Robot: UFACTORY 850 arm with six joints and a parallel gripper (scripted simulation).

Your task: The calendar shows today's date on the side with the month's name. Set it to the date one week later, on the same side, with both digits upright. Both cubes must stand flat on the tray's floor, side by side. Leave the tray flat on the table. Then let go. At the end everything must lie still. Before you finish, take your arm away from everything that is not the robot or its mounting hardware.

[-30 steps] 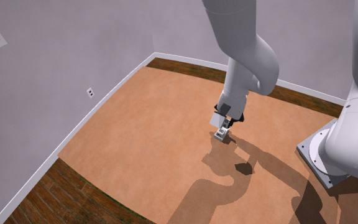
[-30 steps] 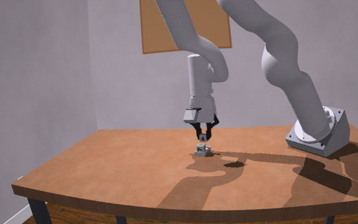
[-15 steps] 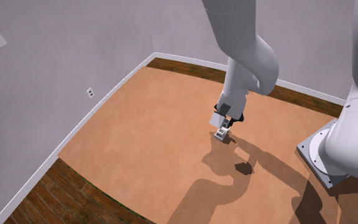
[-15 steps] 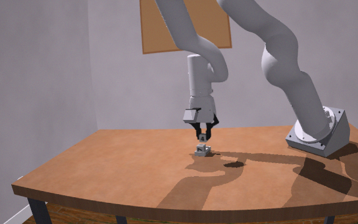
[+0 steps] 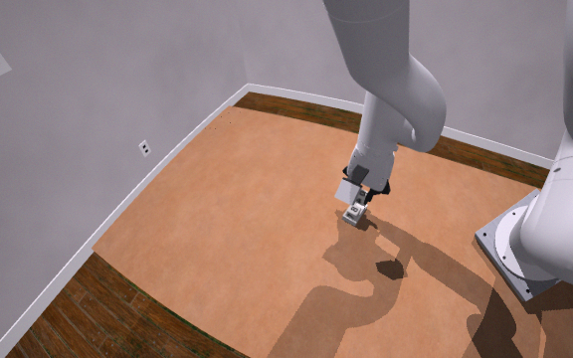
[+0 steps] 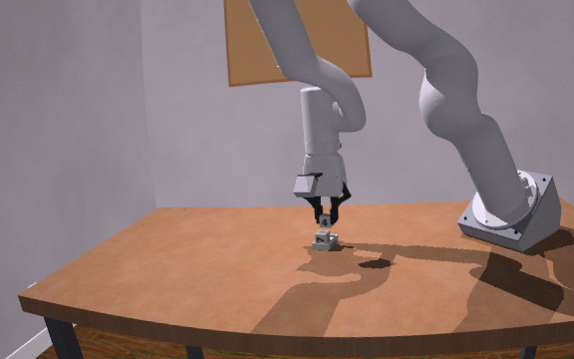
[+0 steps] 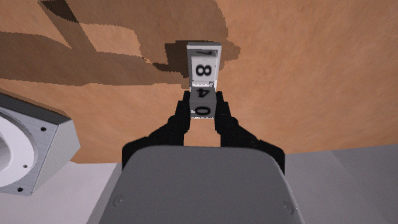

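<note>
Right now the white calendar tray is 7 cm below my hand and 2 cm to the left of it.
</note>
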